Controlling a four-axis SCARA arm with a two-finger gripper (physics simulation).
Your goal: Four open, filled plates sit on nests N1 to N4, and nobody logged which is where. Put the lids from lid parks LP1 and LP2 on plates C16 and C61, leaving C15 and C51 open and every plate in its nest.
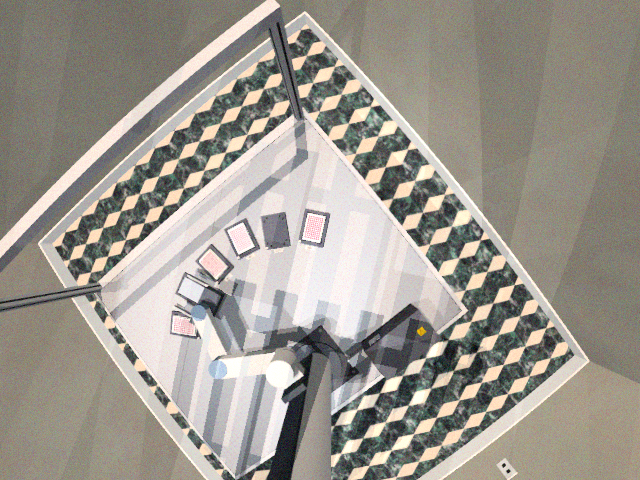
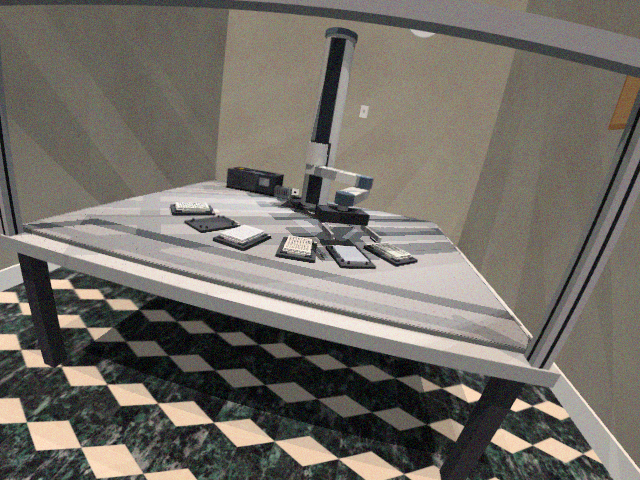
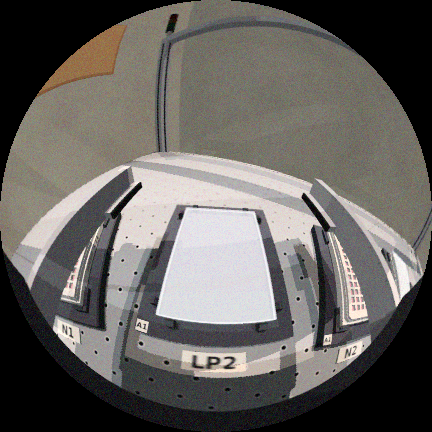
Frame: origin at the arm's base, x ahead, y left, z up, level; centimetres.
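Seen in the pictures: gripper, fingertip midpoint: [image 1: 181, 290] [image 2: 356, 238] [image 3: 223, 175]; arm's base, origin of the base link: [image 1: 316, 365] [image 2: 313, 208].
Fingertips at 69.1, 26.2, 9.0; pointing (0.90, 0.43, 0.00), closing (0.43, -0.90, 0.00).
Observation:
Pixels of each thing's middle, then the offset from my fingertips to it, as dx, dy, dz. "*": a spot on its surface instead. Level surfaces: height alone.
- pale flat lid, body centre: [image 3: 218, 253] [image 2: 350, 254] [image 1: 192, 290] -2.1, -1.1, -6.3
- dark LP2 nest, body centre: [image 3: 218, 255] [image 2: 349, 255] [image 1: 192, 290] -2.1, -1.1, -6.7
- N1 plate, body centre: [image 3: 69, 251] [image 2: 391, 250] [image 1: 184, 325] -13.2, +13.4, -5.8
- N2 plate, body centre: [image 3: 358, 271] [image 2: 298, 245] [image 1: 213, 264] +1.3, -18.1, -5.8
- empty dark nest, body centre: [image 2: 212, 222] [image 1: 275, 230] -5.2, -52.3, -6.7
- open plate, body centre: [image 2: 192, 206] [image 1: 313, 227] -15.8, -67.6, -5.8
- black box, surface spot: [image 1: 398, 343] * -79.1, -65.1, +3.8
- pale table, its level: dz -7.7
My gripper [image 1: 195, 293] [image 2: 349, 233] [image 3: 223, 175] is open and empty, its fingers wide apart above the LP2 nest. A pale flat lid [image 1: 191, 286] [image 2: 349, 255] [image 3: 217, 267] lies in the dark LP2 nest [image 3: 165, 327]. The N1 plate [image 1: 183, 325] [image 2: 391, 252] [image 3: 75, 286] and the N2 plate [image 1: 214, 263] [image 2: 298, 246] [image 3: 354, 292] are open on either side. Past N2 stands a plate [image 1: 241, 237] [image 2: 241, 235] with a smooth whitish top, apparently lidded. Then come an empty dark nest [image 1: 275, 230] [image 2: 210, 222] and an open plate [image 1: 315, 227] [image 2: 191, 207]. Plate codes are not readable.
A black box [image 1: 398, 343] [image 2: 254, 180] stands beside the arm's column [image 2: 330, 93]. The nests form an arc on the pale table [image 1: 351, 268] [image 2: 439, 289]. Frame posts [image 1: 287, 72] [image 3: 162, 100] rise at the table's corners.

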